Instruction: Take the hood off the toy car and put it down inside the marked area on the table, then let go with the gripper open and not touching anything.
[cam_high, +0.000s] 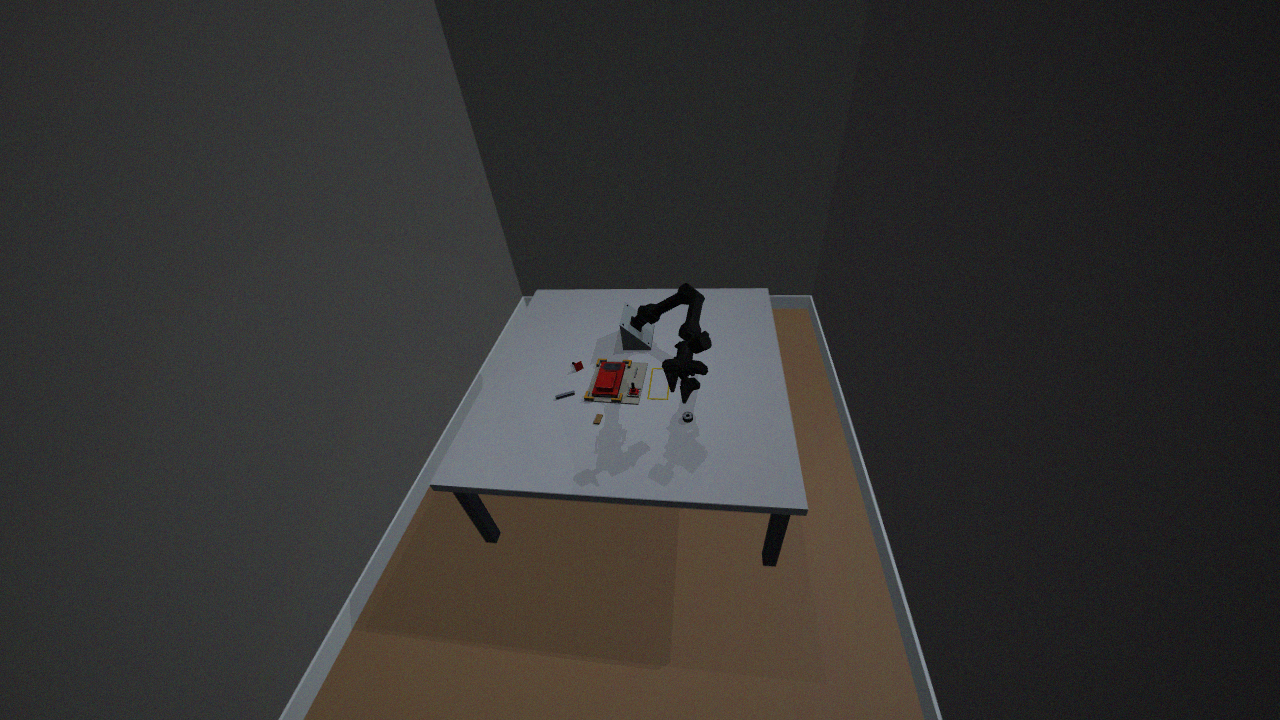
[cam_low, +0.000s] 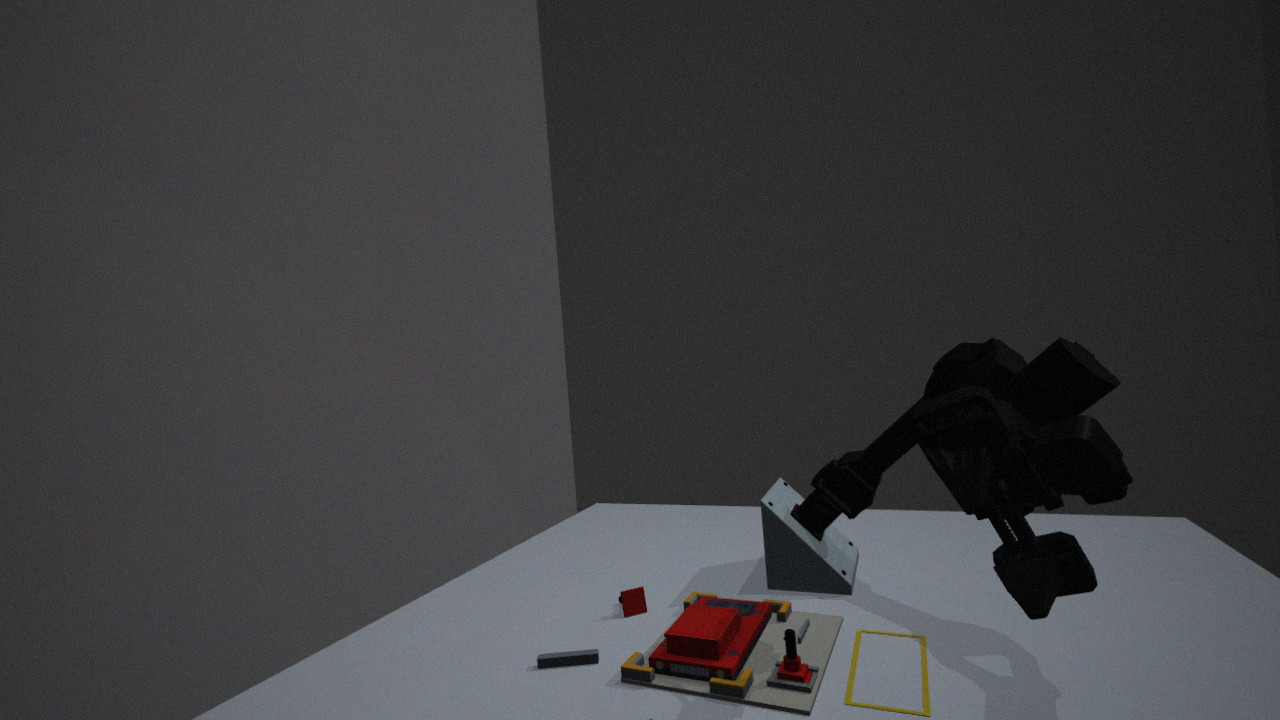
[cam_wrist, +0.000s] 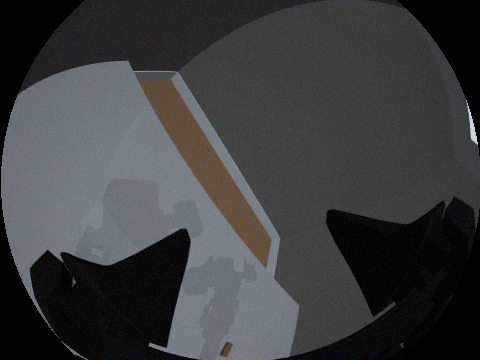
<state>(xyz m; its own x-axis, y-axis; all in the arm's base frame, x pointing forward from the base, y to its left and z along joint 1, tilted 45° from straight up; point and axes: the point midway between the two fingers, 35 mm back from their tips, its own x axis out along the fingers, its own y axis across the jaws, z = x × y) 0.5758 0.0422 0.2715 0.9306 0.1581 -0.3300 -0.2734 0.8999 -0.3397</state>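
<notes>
The red hood lies 310 mm to the right of my gripper tip, 280 mm behind it and 190 mm below it. Also, from my gripper tip: black wheel 220 mm below, 110 mm behind, 30 mm to the left; tan block 320 mm to the right, 230 mm below, 100 mm behind.
</notes>
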